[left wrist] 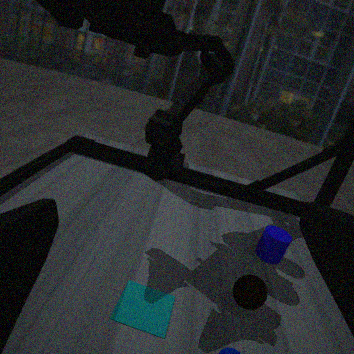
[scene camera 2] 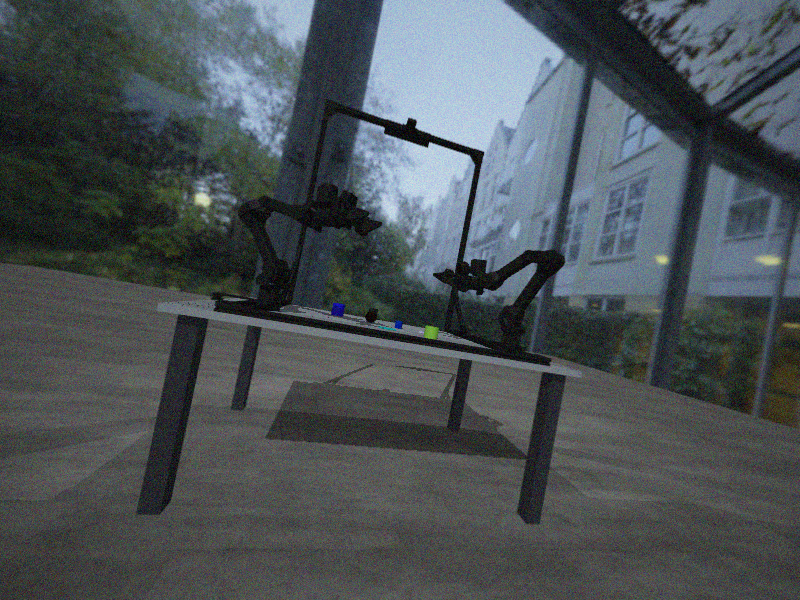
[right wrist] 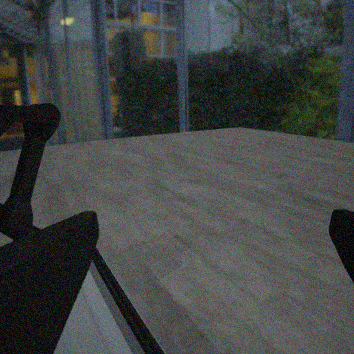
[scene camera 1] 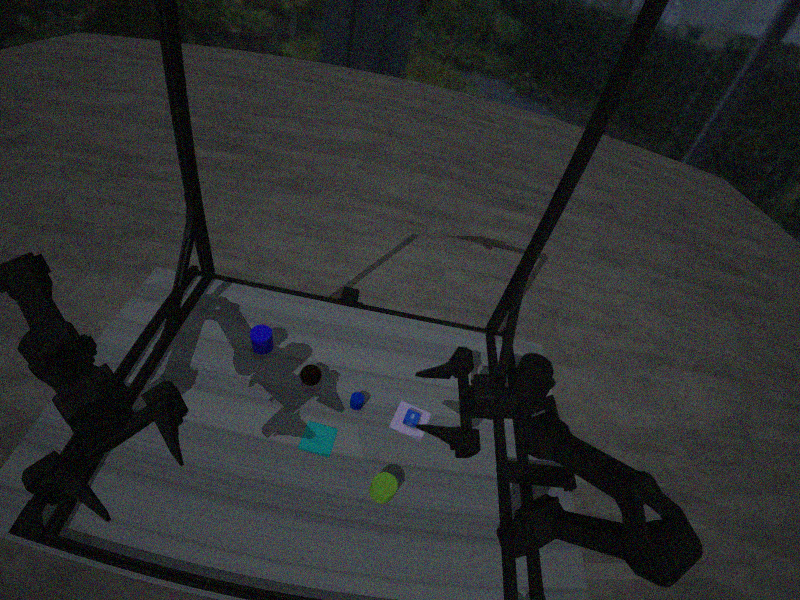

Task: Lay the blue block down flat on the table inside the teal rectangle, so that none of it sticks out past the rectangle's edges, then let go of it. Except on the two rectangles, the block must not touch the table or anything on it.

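Where they show: left gripper, between the fingertips: (left wrist: 181,212) (scene camera 2: 437,276) (scene camera 1: 416,399); right gripper, between the fingertips: (scene camera 2: 375,218) (right wrist: 214,222) (scene camera 1: 146,491); left arm's base, origin of its link: (scene camera 2: 509,348) (scene camera 1: 518,539); right arm's base, origin of its link: (left wrist: 156,167) (scene camera 2: 267,303).
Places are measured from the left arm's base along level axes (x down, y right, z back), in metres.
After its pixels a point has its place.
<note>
The blue block (scene camera 1: 412,417) @[x 0.000, y 0.306, z -0.158 m] lies on the pale pink rectangle (scene camera 1: 398,423) @[x 0.018, y 0.303, z -0.189 m], right of centre in scene camera 1. The teal rectangle (scene camera 1: 325,441) @[x 0.018, y 0.276, z -0.361 m] (left wrist: 150,316) @[x 0.018, y 0.290, z -0.360 m] lies to its left on the table, bare, with a shadow over one edge. My left gripper (scene camera 1: 419,400) @[x -0.225, y 0.232, z -0.220 m] (scene camera 2: 436,276) @[x -0.225, y 0.232, z -0.220 m] (left wrist: 181,212) @[x -0.225, y 0.232, z -0.220 m] is open and empty, above the table; in scene camera 1 one fingertip appears close beside the block, overlapping the pink rectangle. My right gripper (scene camera 1: 145,491) @[x -0.324, y 0.083, z -0.590 m] (scene camera 2: 378,225) @[x -0.324, y 0.083, z -0.590 m] (right wrist: 214,222) @[x -0.324, y 0.083, z -0.590 m] is open and empty, raised high at the left. The block does not show in either wrist view.
A small blue object (scene camera 1: 357,400) @[x -0.012, y 0.356, z -0.282 m] (scene camera 2: 398,324) @[x 0.002, y 0.350, z -0.289 m] stands between the rectangles. A dark ball (scene camera 1: 310,374) @[x -0.028, y 0.423, z -0.386 m] (left wrist: 250,292) @[x -0.021, y 0.423, z -0.368 m] and a blue cylinder (scene camera 1: 261,339) @[x -0.035, y 0.525, z -0.501 m] (scene camera 2: 337,310) @[x -0.005, y 0.521, z -0.512 m] (left wrist: 273,244) @[x -0.022, y 0.528, z -0.482 m] are farther back left. A lime cylinder (scene camera 1: 383,487) @[x -0.025, y 0.148, z -0.260 m] (scene camera 2: 431,331) @[x -0.009, y 0.132, z -0.271 m] stands nearer the front. A black frame (scene camera 1: 348,295) @[x -0.027, y 0.682, z -0.268 m] borders the table.
</note>
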